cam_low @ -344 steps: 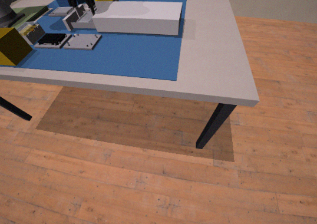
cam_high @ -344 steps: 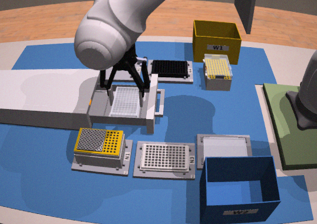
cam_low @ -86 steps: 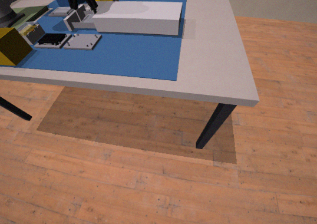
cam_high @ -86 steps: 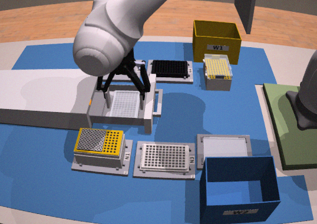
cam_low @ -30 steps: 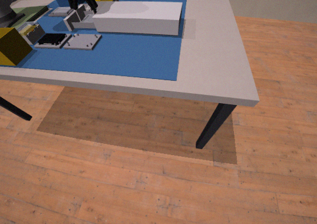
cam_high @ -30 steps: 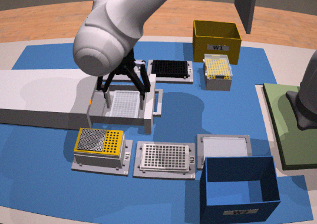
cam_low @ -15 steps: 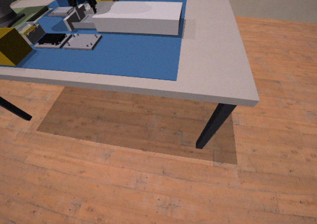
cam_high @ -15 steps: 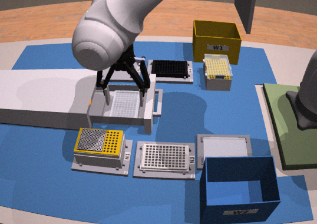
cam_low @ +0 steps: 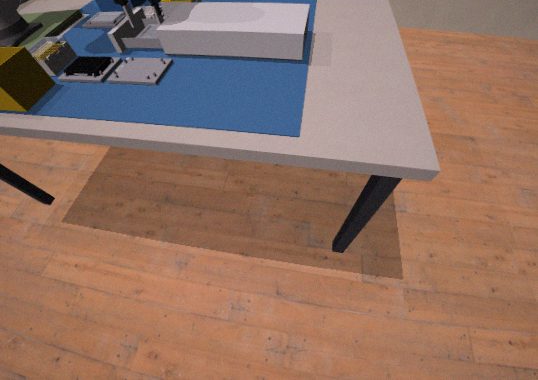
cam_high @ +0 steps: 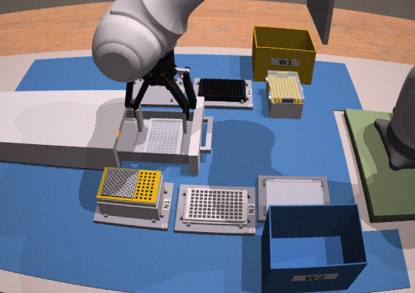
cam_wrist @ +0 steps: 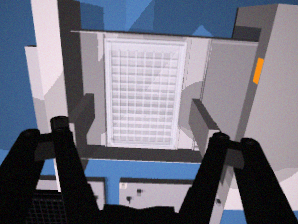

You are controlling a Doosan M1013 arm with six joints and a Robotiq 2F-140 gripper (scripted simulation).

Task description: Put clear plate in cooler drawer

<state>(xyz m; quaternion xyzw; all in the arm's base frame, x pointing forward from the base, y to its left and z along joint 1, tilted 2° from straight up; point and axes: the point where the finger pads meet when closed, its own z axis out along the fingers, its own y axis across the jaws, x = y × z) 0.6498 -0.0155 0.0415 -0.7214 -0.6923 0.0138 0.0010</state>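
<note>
Right now my hand is 50 mm above the clear plate. From my hand the other things lie so: drawer (50 mm below, 40 mm ahead); then tube rack (180 mm to the left, 40 mm ahead, 20 mm below); then cooler CD (170 mm ahead, 40 mm below, 10 mm to the right).
</note>
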